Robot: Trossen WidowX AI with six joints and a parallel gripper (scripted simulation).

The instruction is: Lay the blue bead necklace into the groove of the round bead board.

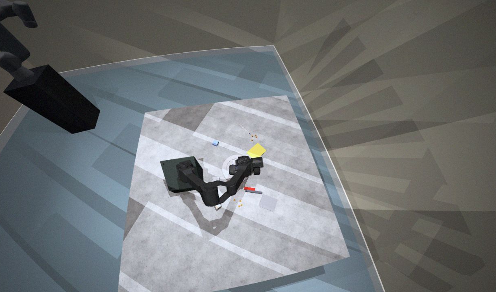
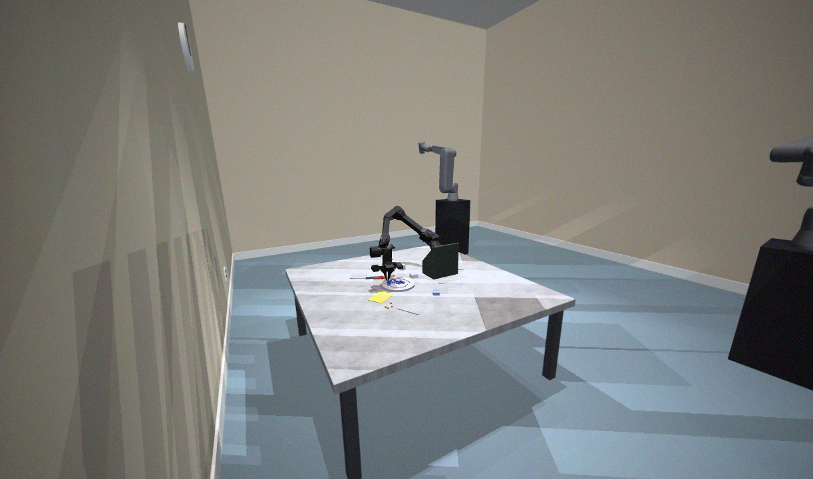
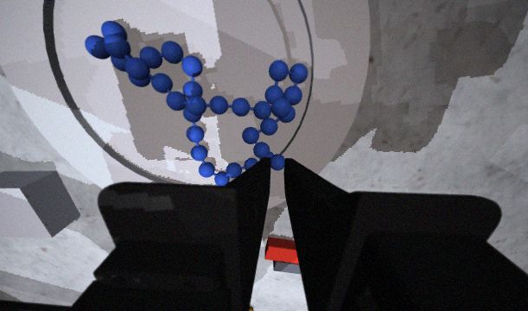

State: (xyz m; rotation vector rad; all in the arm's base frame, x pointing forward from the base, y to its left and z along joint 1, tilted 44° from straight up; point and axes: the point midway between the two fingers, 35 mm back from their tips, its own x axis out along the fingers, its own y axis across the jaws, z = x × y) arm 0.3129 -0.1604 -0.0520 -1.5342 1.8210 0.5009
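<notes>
The round white bead board is 60 mm to the left of my gripper tip, 40 mm behind it and 10 mm below it. Also, from my gripper tip: grey square (220 mm to the right, 90 mm ahead, 20 mm below); yellow sheet (150 mm to the left, 130 mm ahead, 20 mm below); grey tool (110 mm to the right, 20 mm below, 20 mm ahead).
</notes>
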